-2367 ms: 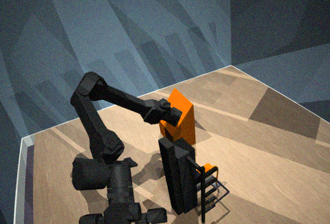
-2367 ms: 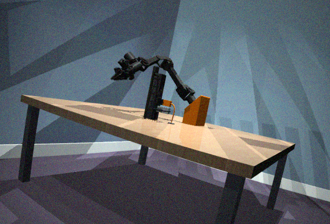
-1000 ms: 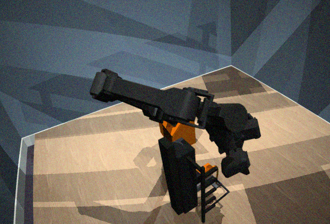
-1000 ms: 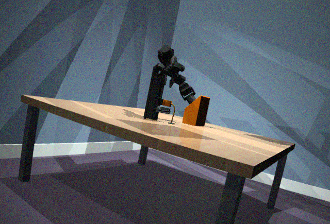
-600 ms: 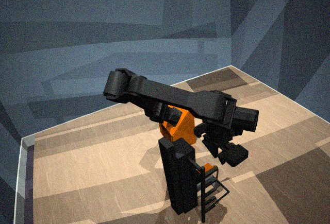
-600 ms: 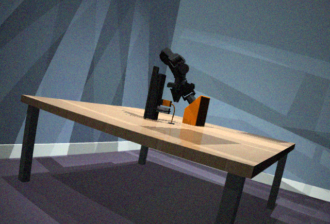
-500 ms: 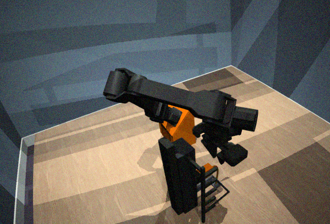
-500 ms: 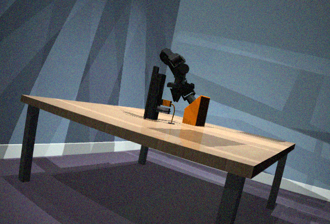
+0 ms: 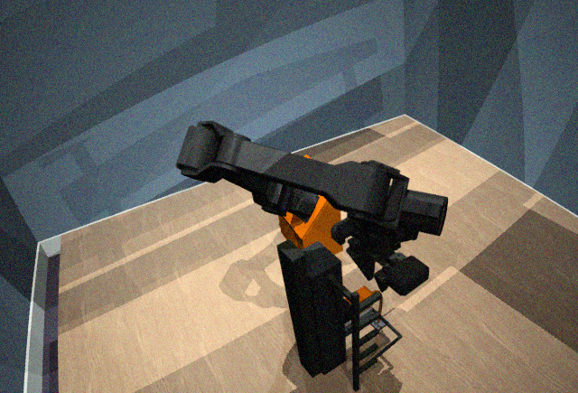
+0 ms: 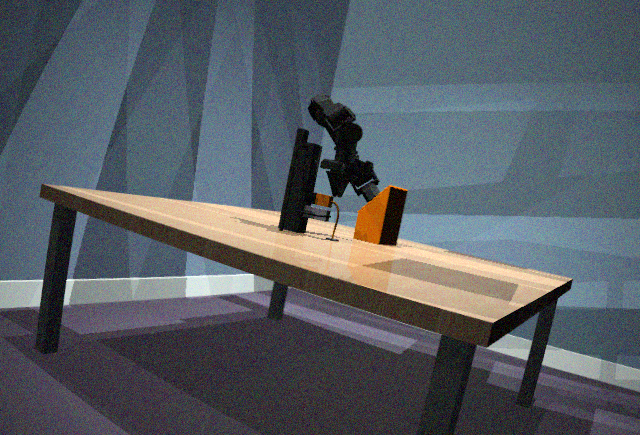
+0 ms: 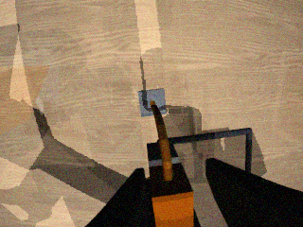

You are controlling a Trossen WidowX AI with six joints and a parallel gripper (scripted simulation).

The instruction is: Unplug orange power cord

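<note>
The orange plug lies 60 mm to the right of my gripper tip and 10 mm below it.
</note>
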